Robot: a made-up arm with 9 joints.
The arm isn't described. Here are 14 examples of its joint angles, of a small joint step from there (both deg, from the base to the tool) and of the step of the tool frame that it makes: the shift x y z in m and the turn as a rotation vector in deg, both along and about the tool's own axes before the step.
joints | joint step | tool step
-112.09 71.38 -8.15 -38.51 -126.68 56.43 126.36 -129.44 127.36 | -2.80 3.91 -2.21 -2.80 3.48 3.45 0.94 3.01 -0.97 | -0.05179 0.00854 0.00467 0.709 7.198 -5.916
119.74 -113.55 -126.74 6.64 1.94 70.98 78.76 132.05 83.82 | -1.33 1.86 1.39 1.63 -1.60 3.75 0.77 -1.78 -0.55 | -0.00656 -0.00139 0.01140 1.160 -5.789 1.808
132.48 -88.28 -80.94 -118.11 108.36 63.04 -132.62 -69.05 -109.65 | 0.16 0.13 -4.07 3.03 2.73 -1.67 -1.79 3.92 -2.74 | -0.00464 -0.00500 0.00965 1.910 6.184 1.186
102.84 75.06 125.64 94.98 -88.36 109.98 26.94 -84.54 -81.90 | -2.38 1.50 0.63 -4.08 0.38 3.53 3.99 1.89 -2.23 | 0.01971 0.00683 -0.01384 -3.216 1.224 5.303
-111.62 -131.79 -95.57 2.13 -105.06 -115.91 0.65 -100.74 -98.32 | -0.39 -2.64 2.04 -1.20 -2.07 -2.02 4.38 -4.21 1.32 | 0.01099 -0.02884 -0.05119 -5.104 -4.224 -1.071
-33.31 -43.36 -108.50 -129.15 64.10 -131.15 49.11 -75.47 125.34 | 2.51 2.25 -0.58 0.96 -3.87 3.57 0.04 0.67 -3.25 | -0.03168 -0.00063 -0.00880 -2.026 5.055 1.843
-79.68 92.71 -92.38 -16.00 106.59 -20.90 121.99 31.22 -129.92 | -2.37 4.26 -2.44 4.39 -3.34 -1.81 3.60 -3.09 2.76 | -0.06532 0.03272 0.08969 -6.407 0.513 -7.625
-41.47 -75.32 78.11 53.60 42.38 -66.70 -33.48 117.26 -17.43 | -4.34 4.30 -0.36 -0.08 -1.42 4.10 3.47 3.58 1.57 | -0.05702 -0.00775 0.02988 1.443 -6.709 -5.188
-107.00 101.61 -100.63 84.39 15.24 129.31 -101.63 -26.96 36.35 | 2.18 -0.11 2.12 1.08 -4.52 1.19 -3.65 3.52 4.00 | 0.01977 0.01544 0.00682 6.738 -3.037 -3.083
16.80 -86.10 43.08 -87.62 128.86 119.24 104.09 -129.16 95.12 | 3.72 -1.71 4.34 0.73 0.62 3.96 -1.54 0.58 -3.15 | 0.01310 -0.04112 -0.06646 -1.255 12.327 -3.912
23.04 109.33 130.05 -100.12 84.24 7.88 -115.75 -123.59 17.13 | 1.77 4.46 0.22 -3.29 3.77 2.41 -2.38 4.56 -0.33 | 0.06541 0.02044 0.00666 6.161 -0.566 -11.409
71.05 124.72 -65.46 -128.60 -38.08 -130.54 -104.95 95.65 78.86 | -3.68 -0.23 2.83 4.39 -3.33 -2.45 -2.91 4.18 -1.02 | 0.01923 0.01783 -0.02639 7.796 2.686 3.385
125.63 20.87 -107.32 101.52 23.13 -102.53 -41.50 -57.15 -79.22 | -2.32 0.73 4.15 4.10 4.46 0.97 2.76 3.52 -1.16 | -0.03232 -0.04255 0.02045 -0.722 7.652 2.749
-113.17 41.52 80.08 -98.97 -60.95 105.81 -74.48 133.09 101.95 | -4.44 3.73 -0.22 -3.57 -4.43 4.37 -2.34 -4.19 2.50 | -0.00878 0.02491 -0.03644 -2.991 -7.490 1.310
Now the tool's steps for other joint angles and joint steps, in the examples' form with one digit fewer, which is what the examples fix.
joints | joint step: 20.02 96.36 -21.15 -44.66 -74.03 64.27 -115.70 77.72 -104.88 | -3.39 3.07 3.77 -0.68 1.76 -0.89 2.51 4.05 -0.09
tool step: 0.0010 0.0156 -0.0304 -5.30 0.97 6.18
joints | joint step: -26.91 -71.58 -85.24 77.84 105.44 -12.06 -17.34 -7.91 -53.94 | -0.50 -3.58 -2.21 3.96 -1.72 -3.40 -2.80 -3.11 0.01
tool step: 0.0358 0.0241 0.0317 3.80 -0.14 2.23
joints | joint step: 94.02 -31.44 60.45 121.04 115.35 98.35 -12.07 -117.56 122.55 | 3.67 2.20 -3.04 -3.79 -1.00 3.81 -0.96 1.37 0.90
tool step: -0.0649 0.0211 0.0545 0.70 -6.34 4.51
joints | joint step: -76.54 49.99 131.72 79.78 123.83 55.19 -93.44 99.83 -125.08 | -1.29 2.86 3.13 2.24 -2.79 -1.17 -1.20 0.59 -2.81
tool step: -0.0251 0.0214 0.0300 3.31 0.56 1.27
